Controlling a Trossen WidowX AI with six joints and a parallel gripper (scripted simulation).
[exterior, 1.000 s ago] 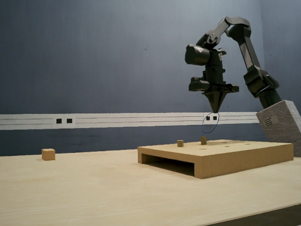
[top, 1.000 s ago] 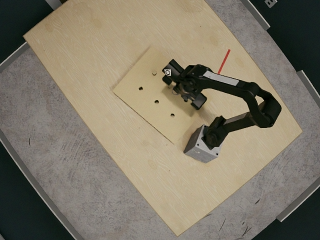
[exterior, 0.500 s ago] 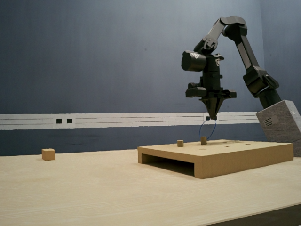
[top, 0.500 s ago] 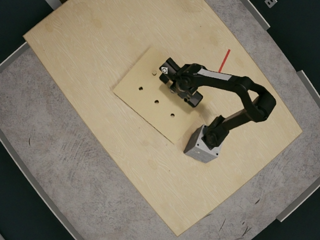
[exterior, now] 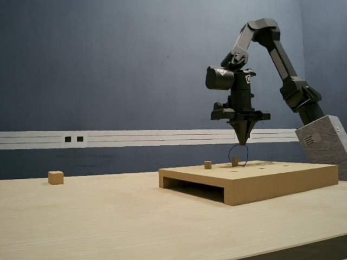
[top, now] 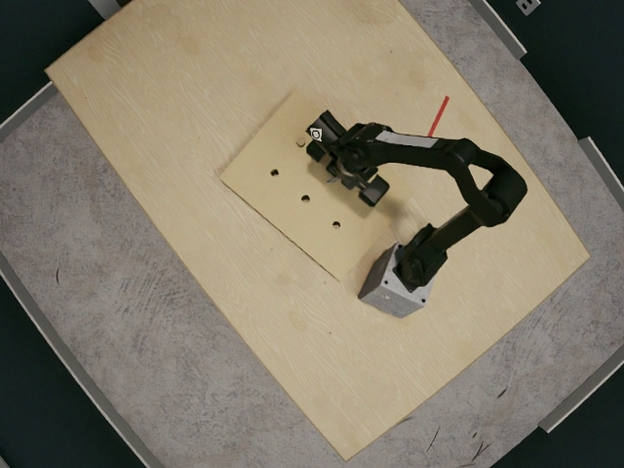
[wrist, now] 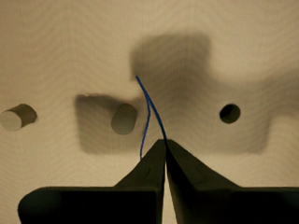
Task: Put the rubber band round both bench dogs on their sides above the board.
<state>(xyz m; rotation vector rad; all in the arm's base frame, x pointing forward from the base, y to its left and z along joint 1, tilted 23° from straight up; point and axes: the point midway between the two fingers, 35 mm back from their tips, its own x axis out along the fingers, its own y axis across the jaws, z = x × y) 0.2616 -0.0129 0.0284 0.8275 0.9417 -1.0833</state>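
Now: the wooden board 2 cm ahead of my hand, 5 cm to the left of it and 11 cm below it. From my hand the other things lie so: red strip (3 cm behind, 30 cm to the right, 14 cm below); then small wooden cube (51 cm ahead, 26 cm to the right, 12 cm below).
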